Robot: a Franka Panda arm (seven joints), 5 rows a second.
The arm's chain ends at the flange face. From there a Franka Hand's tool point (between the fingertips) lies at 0.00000 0.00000 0.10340 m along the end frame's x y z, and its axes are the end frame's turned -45 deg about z.
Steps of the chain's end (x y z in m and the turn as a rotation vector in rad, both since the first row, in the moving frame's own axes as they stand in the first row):
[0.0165, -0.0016, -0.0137, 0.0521, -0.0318, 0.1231]
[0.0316, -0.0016, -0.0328, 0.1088, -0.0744, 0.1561]
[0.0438, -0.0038, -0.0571, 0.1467, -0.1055, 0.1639]
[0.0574, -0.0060, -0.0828, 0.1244, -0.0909, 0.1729]
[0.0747, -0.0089, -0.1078, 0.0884, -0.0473, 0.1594]
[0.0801, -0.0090, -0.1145, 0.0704, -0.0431, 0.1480]
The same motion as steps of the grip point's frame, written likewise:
[0.0147, 0.0045, -0.0139, 0.0593, 0.0144, 0.1231]
[0.0270, 0.0081, -0.0337, 0.1295, 0.0243, 0.1561]
[0.0381, 0.0103, -0.0588, 0.1783, 0.0291, 0.1639]
[0.0486, 0.0210, -0.0840, 0.1522, 0.0237, 0.1729]
[0.0629, 0.0369, -0.1083, 0.0960, 0.0291, 0.1594]
[0.0656, 0.0422, -0.1149, 0.0803, 0.0193, 0.1480]

